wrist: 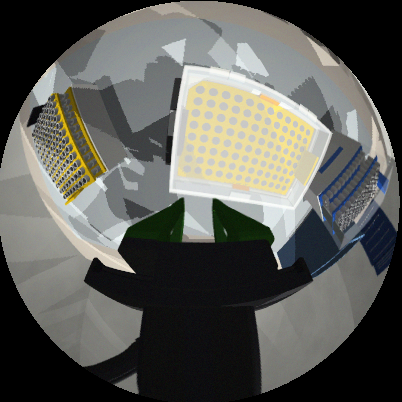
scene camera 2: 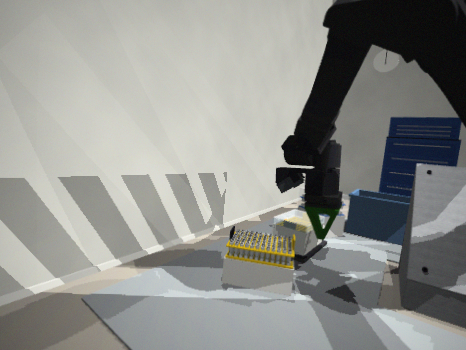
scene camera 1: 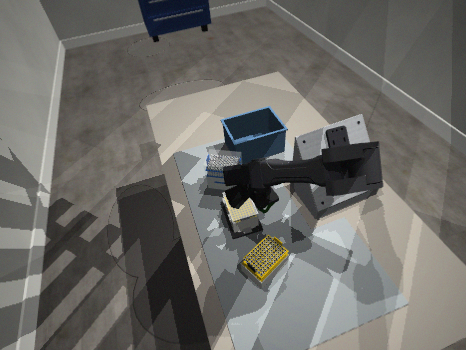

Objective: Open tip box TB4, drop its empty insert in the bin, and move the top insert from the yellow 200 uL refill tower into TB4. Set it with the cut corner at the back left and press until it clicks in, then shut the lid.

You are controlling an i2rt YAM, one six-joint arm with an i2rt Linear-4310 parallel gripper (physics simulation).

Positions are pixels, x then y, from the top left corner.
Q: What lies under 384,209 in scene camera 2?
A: A blue bin.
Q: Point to a translucent lid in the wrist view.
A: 236,139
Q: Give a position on a blue bin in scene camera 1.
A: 260,133
